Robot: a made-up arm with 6 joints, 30 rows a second.
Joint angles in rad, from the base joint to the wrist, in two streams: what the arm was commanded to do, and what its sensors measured. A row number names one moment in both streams.
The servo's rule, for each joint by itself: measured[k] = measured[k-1] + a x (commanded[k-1-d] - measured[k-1]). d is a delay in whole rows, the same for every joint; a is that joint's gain. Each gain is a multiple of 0.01, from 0.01 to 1. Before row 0 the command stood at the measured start. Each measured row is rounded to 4 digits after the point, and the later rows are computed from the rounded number. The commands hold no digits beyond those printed.
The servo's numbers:
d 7
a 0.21 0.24 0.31 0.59 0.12 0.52
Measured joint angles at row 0:
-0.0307, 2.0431, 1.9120, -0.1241, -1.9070, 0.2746
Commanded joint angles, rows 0 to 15:
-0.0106, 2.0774, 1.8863, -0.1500, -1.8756, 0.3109
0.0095, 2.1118, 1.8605, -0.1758, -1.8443, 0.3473
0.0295, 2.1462, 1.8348, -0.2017, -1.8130, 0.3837
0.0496, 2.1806, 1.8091, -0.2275, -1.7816, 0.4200
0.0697, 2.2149, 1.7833, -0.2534, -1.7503, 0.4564
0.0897, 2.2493, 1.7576, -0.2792, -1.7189, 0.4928
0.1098, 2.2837, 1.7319, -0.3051, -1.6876, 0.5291
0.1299, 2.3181, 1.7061, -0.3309, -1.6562, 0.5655
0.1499, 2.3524, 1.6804, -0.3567, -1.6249, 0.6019
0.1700, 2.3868, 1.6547, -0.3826, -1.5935, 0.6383
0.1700, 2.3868, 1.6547, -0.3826, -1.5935, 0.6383
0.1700, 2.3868, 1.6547, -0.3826, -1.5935, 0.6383
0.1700, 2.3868, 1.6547, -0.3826, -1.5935, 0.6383
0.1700, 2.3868, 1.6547, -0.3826, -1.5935, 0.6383
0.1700, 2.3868, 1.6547, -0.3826, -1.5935, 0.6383
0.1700, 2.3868, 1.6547, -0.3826, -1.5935, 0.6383
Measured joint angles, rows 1 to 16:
-0.0307, 2.0431, 1.9120, -0.1241, -1.9070, 0.2746
-0.0307, 2.0431, 1.9120, -0.1241, -1.9070, 0.2746
-0.0307, 2.0431, 1.9120, -0.1241, -1.9070, 0.2746
-0.0307, 2.0431, 1.9120, -0.1241, -1.9070, 0.2746
-0.0307, 2.0431, 1.9120, -0.1241, -1.9070, 0.2746
-0.0307, 2.0431, 1.9120, -0.1241, -1.9070, 0.2746
-0.0307, 2.0431, 1.9120, -0.1241, -1.9070, 0.2746
-0.0265, 2.0513, 1.9040, -0.1394, -1.9032, 0.2935
-0.0189, 2.0658, 1.8905, -0.1609, -1.8961, 0.3215
-0.0087, 2.0851, 1.8732, -0.1850, -1.8861, 0.3538
0.0035, 2.1080, 1.8533, -0.2101, -1.8736, 0.3882
0.0174, 2.1337, 1.8316, -0.2356, -1.8588, 0.4237
0.0326, 2.1614, 1.8087, -0.2613, -1.8420, 0.4596
0.0488, 2.1908, 1.7849, -0.2871, -1.8235, 0.4957
0.0658, 2.2214, 1.7605, -0.3129, -1.8034, 0.5320
0.0835, 2.2528, 1.7357, -0.3387, -1.7820, 0.5683

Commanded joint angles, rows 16 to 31:
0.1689, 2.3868, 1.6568, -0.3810, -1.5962, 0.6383
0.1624, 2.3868, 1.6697, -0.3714, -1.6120, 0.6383
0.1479, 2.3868, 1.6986, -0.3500, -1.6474, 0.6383
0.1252, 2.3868, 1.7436, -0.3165, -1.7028, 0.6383
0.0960, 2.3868, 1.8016, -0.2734, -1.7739, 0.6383
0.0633, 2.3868, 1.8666, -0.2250, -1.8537, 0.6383
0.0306, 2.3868, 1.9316, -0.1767, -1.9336, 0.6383
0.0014, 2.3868, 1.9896, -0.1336, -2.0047, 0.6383
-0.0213, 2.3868, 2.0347, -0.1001, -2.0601, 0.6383
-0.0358, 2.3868, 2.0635, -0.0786, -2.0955, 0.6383
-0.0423, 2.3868, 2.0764, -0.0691, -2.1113, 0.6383
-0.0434, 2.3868, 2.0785, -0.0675, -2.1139, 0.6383
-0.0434, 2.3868, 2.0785, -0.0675, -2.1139, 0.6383
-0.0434, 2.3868, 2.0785, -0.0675, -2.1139, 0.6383
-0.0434, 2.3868, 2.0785, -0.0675, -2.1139, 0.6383
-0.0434, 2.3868, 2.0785, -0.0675, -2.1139, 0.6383
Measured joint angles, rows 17 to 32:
0.1017, 2.2850, 1.7106, -0.3646, -1.7594, 0.6047
0.1160, 2.3094, 1.6933, -0.3752, -1.7395, 0.6222
0.1273, 2.3280, 1.6813, -0.3796, -1.7220, 0.6306
0.1363, 2.3421, 1.6731, -0.3814, -1.7066, 0.6346
0.1434, 2.3528, 1.6674, -0.3821, -1.6930, 0.6365
0.1490, 2.3610, 1.6635, -0.3824, -1.6811, 0.6374
0.1534, 2.3672, 1.6608, -0.3825, -1.6706, 0.6379
0.1567, 2.3719, 1.6596, -0.3816, -1.6617, 0.6381
0.1579, 2.3755, 1.6627, -0.3756, -1.6557, 0.6382
0.1558, 2.3782, 1.6738, -0.3605, -1.6547, 0.6383
0.1494, 2.3803, 1.6954, -0.3345, -1.6605, 0.6383
0.1382, 2.3819, 1.7283, -0.2985, -1.6741, 0.6383
0.1225, 2.3831, 1.7712, -0.2551, -1.6957, 0.6383
0.1032, 2.3840, 1.8209, -0.2088, -1.7242, 0.6383
0.0818, 2.3847, 1.8732, -0.1644, -1.7579, 0.6383
0.0601, 2.3852, 1.9233, -0.1265, -1.7942, 0.6383

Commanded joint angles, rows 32 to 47:
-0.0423, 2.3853, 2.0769, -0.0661, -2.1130, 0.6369
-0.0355, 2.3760, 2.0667, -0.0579, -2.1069, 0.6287
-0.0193, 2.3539, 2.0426, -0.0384, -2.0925, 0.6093
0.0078, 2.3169, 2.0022, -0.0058, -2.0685, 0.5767
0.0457, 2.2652, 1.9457, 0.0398, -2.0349, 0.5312
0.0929, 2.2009, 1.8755, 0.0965, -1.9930, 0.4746
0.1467, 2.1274, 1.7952, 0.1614, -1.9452, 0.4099
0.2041, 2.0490, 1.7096, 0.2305, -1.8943, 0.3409
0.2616, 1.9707, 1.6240, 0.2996, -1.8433, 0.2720
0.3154, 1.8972, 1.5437, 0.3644, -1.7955, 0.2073
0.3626, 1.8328, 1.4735, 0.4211, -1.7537, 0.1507
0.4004, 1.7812, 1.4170, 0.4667, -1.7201, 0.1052
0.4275, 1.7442, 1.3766, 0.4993, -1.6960, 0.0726
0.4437, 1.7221, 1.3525, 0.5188, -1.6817, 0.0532
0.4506, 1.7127, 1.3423, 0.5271, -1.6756, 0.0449
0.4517, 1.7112, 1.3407, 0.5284, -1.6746, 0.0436
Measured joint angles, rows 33 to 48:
0.0400, 2.3856, 1.9668, -0.0982, -1.8304, 0.6383
0.0227, 2.3859, 2.0008, -0.0810, -1.8641, 0.6383
0.0088, 2.3861, 2.0249, -0.0730, -1.8941, 0.6383
-0.0022, 2.3863, 2.0415, -0.0698, -1.9205, 0.6383
-0.0109, 2.3864, 2.0530, -0.0684, -1.9437, 0.6383
-0.0177, 2.3865, 2.0609, -0.0679, -1.9641, 0.6383
-0.0231, 2.3866, 2.0664, -0.0677, -1.9821, 0.6383
-0.0271, 2.3863, 2.0697, -0.0668, -1.9978, 0.6376
-0.0289, 2.3838, 2.0688, -0.0615, -2.0109, 0.6330
-0.0269, 2.3766, 2.0607, -0.0479, -2.0207, 0.6207
-0.0196, 2.3623, 2.0426, -0.0231, -2.0264, 0.5978
-0.0059, 2.3390, 2.0126, 0.0140, -2.0274, 0.5632
0.0148, 2.3059, 1.9701, 0.0627, -2.0233, 0.5171
0.0425, 2.2631, 1.9159, 0.1209, -2.0139, 0.4614
0.0764, 2.2117, 1.8519, 0.1856, -1.9995, 0.3987
0.1153, 2.1539, 1.7813, 0.2529, -1.9808, 0.3328

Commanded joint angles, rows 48 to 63:
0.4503, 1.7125, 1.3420, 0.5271, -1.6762, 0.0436
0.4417, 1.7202, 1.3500, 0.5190, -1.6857, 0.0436
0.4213, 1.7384, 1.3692, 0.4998, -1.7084, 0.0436
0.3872, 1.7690, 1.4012, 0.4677, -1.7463, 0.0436
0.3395, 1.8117, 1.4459, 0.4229, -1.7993, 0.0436
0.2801, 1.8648, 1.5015, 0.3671, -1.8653, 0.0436
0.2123, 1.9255, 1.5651, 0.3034, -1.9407, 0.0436
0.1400, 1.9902, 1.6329, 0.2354, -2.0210, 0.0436
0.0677, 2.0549, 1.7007, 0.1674, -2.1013, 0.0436
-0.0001, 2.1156, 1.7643, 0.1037, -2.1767, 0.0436
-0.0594, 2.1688, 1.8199, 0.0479, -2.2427, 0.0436
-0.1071, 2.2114, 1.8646, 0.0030, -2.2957, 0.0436
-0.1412, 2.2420, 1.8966, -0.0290, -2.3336, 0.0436
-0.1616, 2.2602, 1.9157, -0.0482, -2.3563, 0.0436
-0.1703, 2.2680, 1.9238, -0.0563, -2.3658, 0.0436
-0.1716, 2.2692, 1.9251, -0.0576, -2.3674, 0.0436
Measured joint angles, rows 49 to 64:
0.1573, 2.0923, 1.7076, 0.3187, -1.9586, 0.2675
0.2004, 2.0300, 1.6350, 0.3791, -1.9340, 0.2068
0.2424, 1.9703, 1.5674, 0.4308, -1.9083, 0.1540
0.2813, 1.9160, 1.5083, 0.4712, -1.8828, 0.1117
0.3154, 1.8695, 1.4600, 0.4993, -1.8587, 0.0813
0.3438, 1.8319, 1.4235, 0.5157, -1.8367, 0.0624
0.3665, 1.8029, 1.3978, 0.5232, -1.8172, 0.0526
0.3841, 1.7812, 1.3805, 0.5255, -1.8003, 0.0479
0.3962, 1.7666, 1.3710, 0.5217, -1.7865, 0.0457
0.4015, 1.7598, 1.3704, 0.5088, -1.7771, 0.0446
0.3985, 1.7620, 1.3799, 0.4846, -1.7734, 0.0441
0.3861, 1.7739, 1.4004, 0.4482, -1.7765, 0.0438
0.3638, 1.7957, 1.4317, 0.4004, -1.7872, 0.0437
0.3320, 1.8269, 1.4731, 0.3432, -1.8056, 0.0436
0.2917, 1.8661, 1.5226, 0.2796, -1.8314, 0.0436
0.2447, 1.9114, 1.5778, 0.2134, -1.8638, 0.0436

